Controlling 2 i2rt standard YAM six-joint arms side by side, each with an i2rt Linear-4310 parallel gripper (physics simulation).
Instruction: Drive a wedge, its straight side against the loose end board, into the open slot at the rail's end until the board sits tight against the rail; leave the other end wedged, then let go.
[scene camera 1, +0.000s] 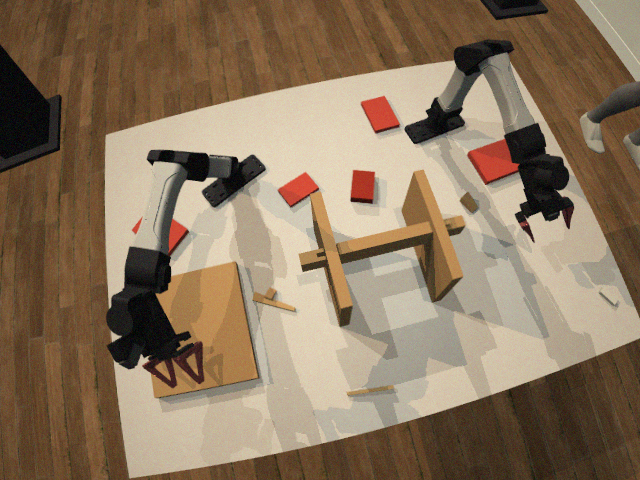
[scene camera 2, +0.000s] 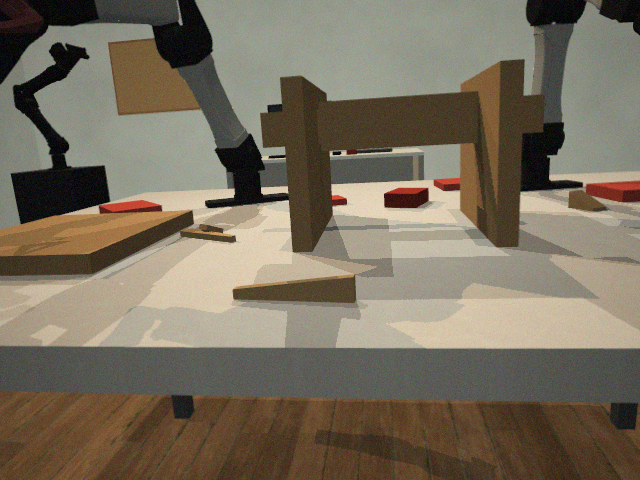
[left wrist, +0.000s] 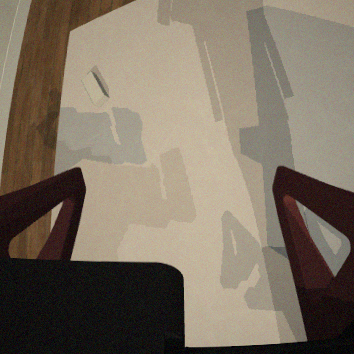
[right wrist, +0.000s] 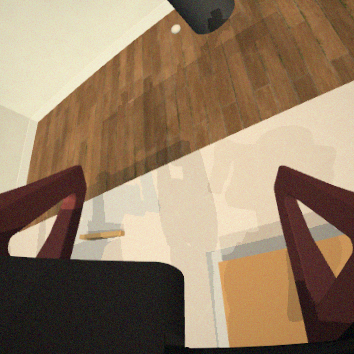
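Where they show: left gripper, fingertip midpoint: (scene camera 1: 551, 235) (left wrist: 178, 177); right gripper, fingertip midpoint: (scene camera 1: 187, 384) (right wrist: 179, 175); left arm's base, origin of the base link: (scene camera 1: 434, 126) (scene camera 2: 533, 188); right arm's base, origin of the base link: (scene camera 1: 233, 180) (scene camera 2: 248, 202).
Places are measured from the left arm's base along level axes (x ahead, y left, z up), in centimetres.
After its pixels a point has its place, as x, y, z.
Observation:
A wooden rail (scene camera 1: 382, 242) @(34.3, -40.1, 19.5) (scene camera 2: 398, 121) @(34.9, -39.1, 16.0) joins two upright end boards. The picture-left end board (scene camera 1: 338, 289) @(40.6, -54.3, 21.8) (scene camera 2: 302, 180) @(45.0, -53.8, 9.3) has the rail's tenon passing through it, with an open slot (scene camera 1: 321, 253) @(30.1, -53.7, 17.6) beside the board. The other end board (scene camera 1: 447, 253) @(43.7, -28.6, 21.9) (scene camera 2: 509, 155) @(49.7, -29.3, 11.1) has a small piece visible at its tenon. A long wedge (scene camera 1: 370, 390) @(62.9, -55.7, 1.7) (scene camera 2: 305, 291) @(63.7, -54.5, 1.0) (right wrist: 102, 234) @(62.4, -56.8, 1.6) lies near the table's front edge. A thinner wedge (scene camera 1: 281, 305) @(33.2, -67.1, 0.9) (scene camera 2: 209, 236) @(33.0, -68.3, 0.5) lies beside the large wooden slab. My left gripper (scene camera 1: 551, 233) @(50.4, 1.6, 16.5) (left wrist: 178, 177) @(50.4, 1.6, 16.5) is open above the table. My right gripper (scene camera 1: 187, 383) @(47.3, -90.8, 25.4) (right wrist: 179, 175) @(47.3, -90.8, 25.4) is open above the slab.
The large wooden slab (scene camera 1: 222, 320) @(31.0, -82.9, 2.5) (scene camera 2: 129, 232) @(35.9, -79.2, 2.5) (right wrist: 260, 300) @(42.2, -83.7, 2.5) lies at picture left. A small wooden block (scene camera 1: 269, 293) @(29.0, -68.8, 1.5) lies by the thinner wedge. Another block (scene camera 1: 469, 201) @(28.4, -5.7, 1.7) (scene camera 2: 584, 200) @(29.1, -6.4, 1.5) lies at right. Several red blocks, including one (scene camera 1: 362, 186) @(11.4, -32.6, 2.8) (scene camera 2: 405, 197) @(15.3, -33.5, 2.0), lie behind the rail. A pale piece (scene camera 1: 608, 297) @(72.9, 18.5, 1.2) (left wrist: 95, 87) @(72.1, 18.5, 1.2) lies far right.

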